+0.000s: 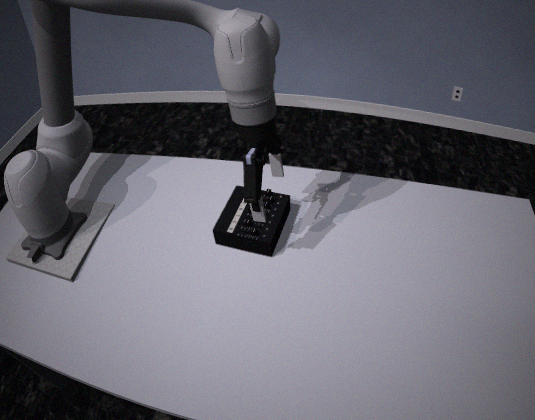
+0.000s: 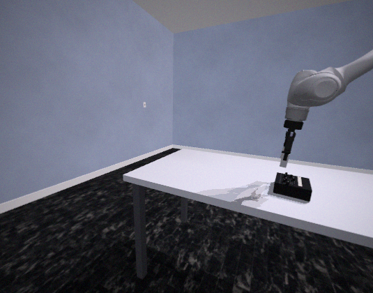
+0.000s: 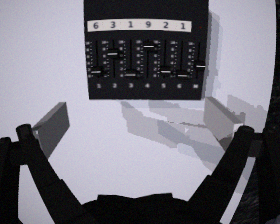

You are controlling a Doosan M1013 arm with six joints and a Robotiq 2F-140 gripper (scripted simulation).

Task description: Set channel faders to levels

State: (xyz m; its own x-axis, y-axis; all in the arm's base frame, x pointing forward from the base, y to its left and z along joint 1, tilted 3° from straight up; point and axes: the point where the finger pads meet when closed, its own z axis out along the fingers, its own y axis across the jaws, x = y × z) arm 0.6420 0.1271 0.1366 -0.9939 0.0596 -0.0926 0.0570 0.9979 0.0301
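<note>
Now: hand 20 mm past the master fader, 80 mm to the right of it and 80 mm above it.
</note>
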